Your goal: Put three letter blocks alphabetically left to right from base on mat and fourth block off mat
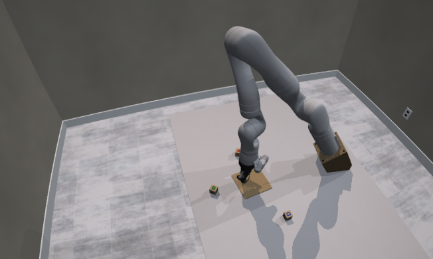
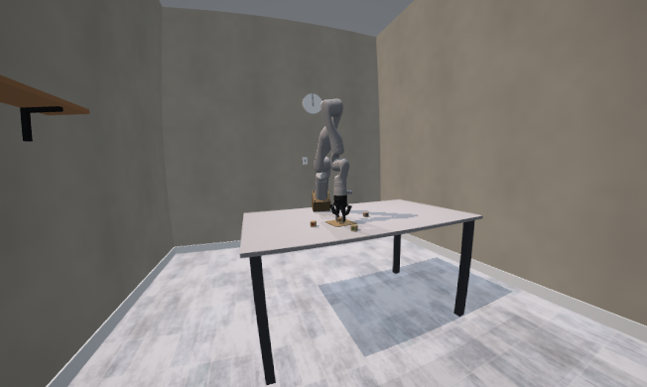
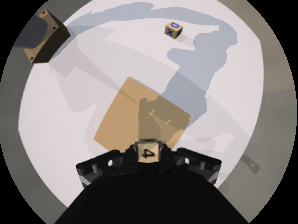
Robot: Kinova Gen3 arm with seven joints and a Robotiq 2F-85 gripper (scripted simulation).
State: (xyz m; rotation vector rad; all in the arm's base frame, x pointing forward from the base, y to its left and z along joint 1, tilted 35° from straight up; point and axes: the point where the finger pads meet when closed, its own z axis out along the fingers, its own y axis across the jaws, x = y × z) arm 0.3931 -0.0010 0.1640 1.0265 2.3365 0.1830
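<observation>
My hand is 3 cm past the tan mat, 3 cm above it and 1 cm to the right of it. Round my hand: block: right at my hand.
</observation>
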